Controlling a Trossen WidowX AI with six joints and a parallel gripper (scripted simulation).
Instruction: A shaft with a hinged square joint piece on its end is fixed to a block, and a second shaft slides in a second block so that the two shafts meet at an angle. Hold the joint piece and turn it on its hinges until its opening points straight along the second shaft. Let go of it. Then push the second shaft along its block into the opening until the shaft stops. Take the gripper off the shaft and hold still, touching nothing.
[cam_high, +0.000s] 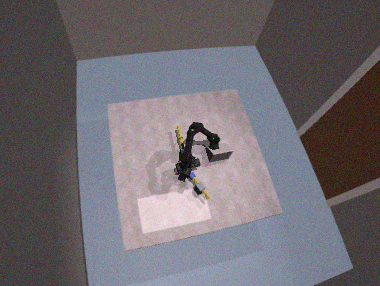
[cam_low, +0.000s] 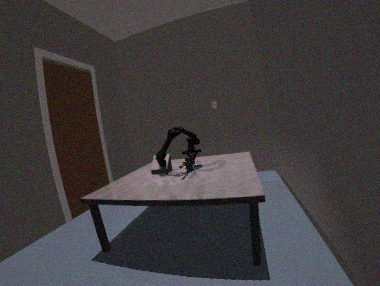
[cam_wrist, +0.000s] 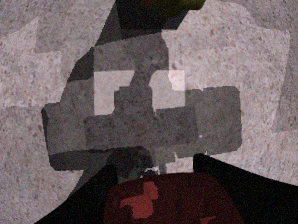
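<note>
Now: gripper tip 40 mm below the red joint piece and 20 mm to the right of it.
</note>
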